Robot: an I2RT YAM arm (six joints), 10 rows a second.
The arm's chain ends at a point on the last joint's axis. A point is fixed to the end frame.
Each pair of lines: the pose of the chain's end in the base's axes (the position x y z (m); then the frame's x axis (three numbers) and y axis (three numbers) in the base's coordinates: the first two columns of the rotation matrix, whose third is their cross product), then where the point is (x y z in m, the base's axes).
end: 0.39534 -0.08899 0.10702 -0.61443 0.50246 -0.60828 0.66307 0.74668 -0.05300
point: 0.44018 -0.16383 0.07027
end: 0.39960 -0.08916 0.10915 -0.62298 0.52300 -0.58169 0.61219 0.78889 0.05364
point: 0.45084 -0.15674 0.06709
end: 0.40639 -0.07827 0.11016 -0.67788 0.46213 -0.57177 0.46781 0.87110 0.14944
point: 0.46996 -0.13257 0.06575
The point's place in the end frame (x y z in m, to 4 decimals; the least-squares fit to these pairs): -0.0428 -0.0242 0.0809
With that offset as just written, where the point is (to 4 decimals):
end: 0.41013 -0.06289 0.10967 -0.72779 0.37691 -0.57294 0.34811 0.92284 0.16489
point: 0.4807 -0.1078 0.0653
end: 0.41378 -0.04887 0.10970 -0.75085 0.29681 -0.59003 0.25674 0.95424 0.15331
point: 0.4889 -0.0876 0.0671
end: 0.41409 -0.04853 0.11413 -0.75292 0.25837 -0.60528 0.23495 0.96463 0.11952
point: 0.4904 -0.0872 0.0735
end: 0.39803 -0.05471 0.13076 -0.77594 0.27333 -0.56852 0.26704 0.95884 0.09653
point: 0.4710 -0.0958 0.0867
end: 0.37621 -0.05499 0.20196 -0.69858 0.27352 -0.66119 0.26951 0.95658 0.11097
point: 0.4532 -0.0980 0.1675
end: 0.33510 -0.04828 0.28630 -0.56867 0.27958 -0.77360 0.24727 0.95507 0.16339
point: 0.4169 -0.0913 0.2659
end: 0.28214 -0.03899 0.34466 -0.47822 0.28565 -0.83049 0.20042 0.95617 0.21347
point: 0.3669 -0.0796 0.3334
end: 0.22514 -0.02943 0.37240 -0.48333 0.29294 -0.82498 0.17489 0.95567 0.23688
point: 0.3110 -0.0675 0.3605
